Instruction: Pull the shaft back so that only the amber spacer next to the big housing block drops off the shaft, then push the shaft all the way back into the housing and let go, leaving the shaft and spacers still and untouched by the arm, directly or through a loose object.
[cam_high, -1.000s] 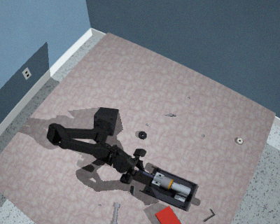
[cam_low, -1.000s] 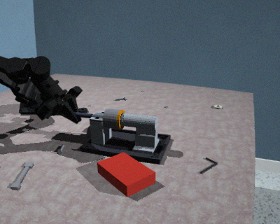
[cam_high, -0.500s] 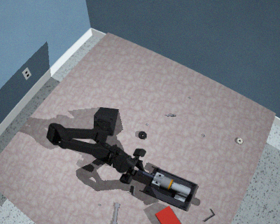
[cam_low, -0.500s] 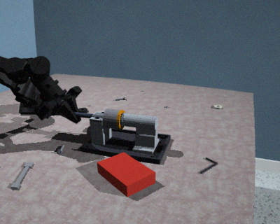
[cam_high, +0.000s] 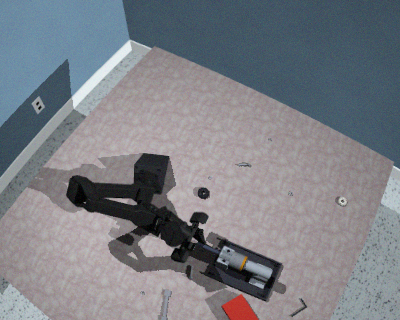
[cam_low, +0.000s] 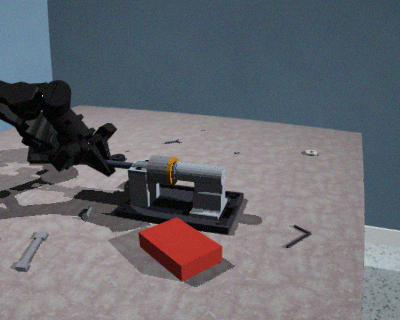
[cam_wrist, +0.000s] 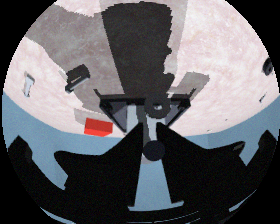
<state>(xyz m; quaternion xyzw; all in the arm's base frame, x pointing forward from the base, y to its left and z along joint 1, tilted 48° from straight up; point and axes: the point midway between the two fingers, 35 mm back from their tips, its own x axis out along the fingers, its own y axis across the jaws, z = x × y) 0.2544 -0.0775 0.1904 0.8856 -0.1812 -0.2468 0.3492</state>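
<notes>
Right now my hand is 9 cm short of the dark shaft and 1 cm to the left of it. From my hand the other things lie so: black disc (5 cm behind, 22 cm to the left, 8 cm below); then grey spacer (15 cm ahead, 2 cm to the right); then amber spacer (16 cm ahead, 2 cm to the right).
</notes>
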